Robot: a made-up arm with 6 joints.
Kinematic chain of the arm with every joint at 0, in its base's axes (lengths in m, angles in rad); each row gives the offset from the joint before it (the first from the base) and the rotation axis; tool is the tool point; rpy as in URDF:
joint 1: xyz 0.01 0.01 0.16 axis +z
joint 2: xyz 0 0.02 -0.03 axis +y
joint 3: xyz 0 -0.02 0.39 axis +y
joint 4: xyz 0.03 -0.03 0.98 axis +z
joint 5: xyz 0.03 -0.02 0 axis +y
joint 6: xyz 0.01 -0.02 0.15 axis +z
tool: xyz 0 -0.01 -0.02 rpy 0.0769 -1.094 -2.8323
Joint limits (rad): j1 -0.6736..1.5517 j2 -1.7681..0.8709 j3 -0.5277..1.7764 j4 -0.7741..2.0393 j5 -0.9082..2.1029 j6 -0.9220..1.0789
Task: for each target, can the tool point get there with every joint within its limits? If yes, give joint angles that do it. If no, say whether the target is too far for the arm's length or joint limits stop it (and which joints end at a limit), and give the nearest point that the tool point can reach.
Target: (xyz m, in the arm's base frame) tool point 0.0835 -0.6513 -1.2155
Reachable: no: joint limits stop it (at a limit: joint 1, joint 2, joint 3, joint 5) | nearest point 0.0242 -1.1319 -0.6920 | short by 0.713 m
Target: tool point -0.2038 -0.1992 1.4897
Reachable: yes | joints 1.0157 -0.8108 0.7273 1.5066 0.4720 0.8475
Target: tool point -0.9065 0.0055 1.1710
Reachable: yes | joints 0.1458 -0.5359 -0.3336 1.5477 1.3271 0.5689
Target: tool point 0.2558 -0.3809 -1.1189
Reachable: no: joint limits stop it (at a limit: joint 1, joint 2, joint 3) | nearest point 0.4839 -0.4451 -0.6329 | short by 0.541 m
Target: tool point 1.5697 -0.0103 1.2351
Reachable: no: too far | nearest point 1.2318 -0.0059 1.0063 | short by 0.408 m
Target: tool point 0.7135 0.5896 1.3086
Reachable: yes | joints 0.6780 0.4349 0.2347 1.7341 -0.0753 0.2307
